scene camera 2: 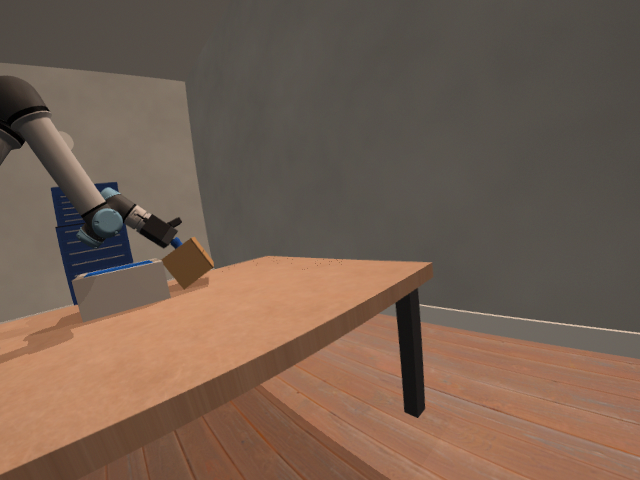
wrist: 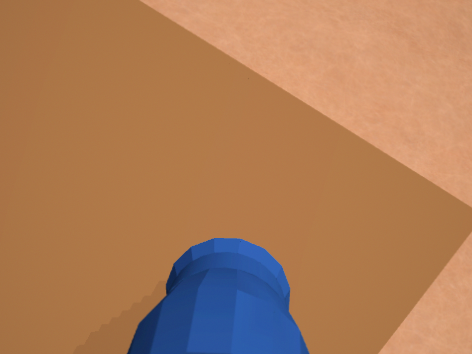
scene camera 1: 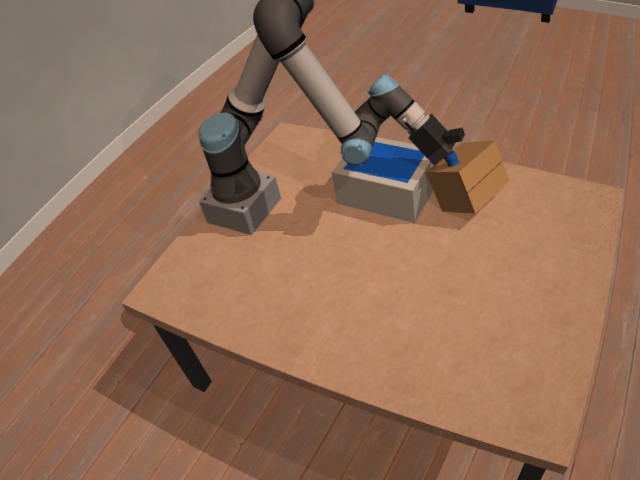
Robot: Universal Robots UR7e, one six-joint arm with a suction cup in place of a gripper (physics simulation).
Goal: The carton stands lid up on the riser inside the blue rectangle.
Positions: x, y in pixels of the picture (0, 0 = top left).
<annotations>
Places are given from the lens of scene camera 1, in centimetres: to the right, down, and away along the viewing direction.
brown carton [scene camera 1: 465, 188]: 38, -14, 143
</annotations>
